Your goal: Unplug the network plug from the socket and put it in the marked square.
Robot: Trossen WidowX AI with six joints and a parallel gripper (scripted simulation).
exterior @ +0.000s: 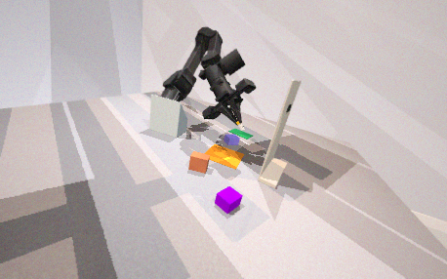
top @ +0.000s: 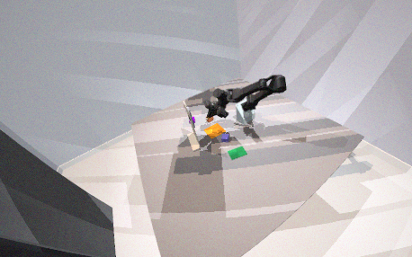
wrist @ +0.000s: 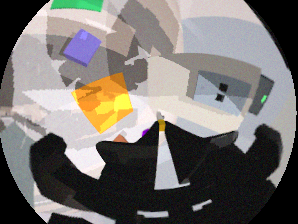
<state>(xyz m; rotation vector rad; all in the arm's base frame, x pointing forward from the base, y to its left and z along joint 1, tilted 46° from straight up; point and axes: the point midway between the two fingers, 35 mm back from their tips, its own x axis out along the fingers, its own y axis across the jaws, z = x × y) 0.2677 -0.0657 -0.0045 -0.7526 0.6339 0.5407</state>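
My gripper tip is 13 cm above the flat orange square, 3 cm past it and 1 cm to the right of it. From my gripper tip the other things lie so: upright beige panel: 13 cm ahead, 2 cm to the left; network plug: 1 cm ahead; orange cube: 11 cm to the right, 11 cm below, 7 cm behind.
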